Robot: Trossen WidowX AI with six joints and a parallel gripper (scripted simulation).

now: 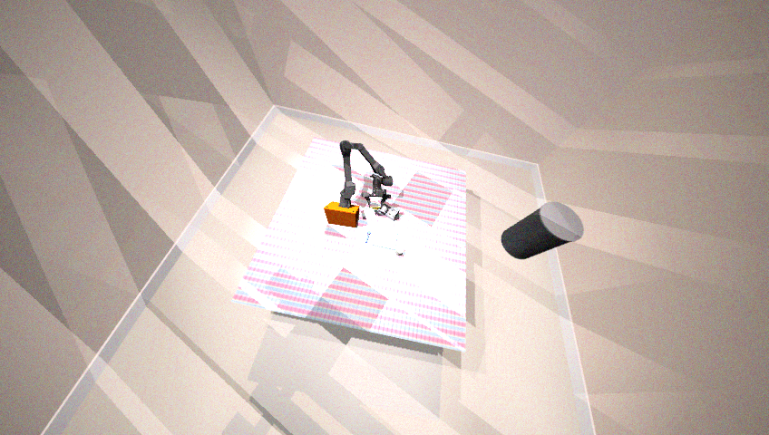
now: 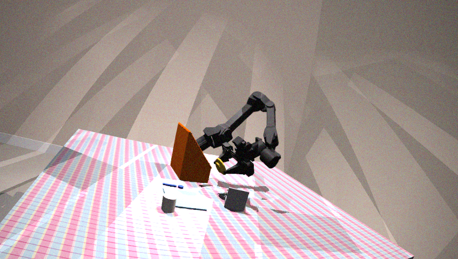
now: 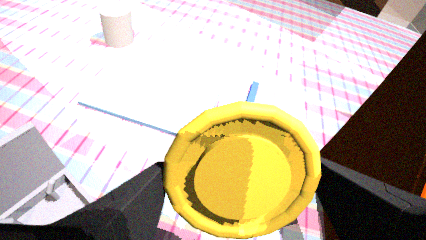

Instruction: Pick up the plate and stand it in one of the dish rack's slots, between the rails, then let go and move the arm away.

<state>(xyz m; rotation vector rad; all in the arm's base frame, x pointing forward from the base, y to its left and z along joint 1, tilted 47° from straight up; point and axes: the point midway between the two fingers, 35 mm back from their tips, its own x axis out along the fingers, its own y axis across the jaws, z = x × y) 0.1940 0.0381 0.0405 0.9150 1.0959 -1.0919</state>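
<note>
The dish rack lies 90 mm ahead of my gripper tip, 80 mm below it and 50 mm to the left of it. From my gripper tip the other things lie so: yellow plate 10 mm to the left; pale blue sheet 150 mm to the right, 100 mm below, 90 mm ahead.
</note>
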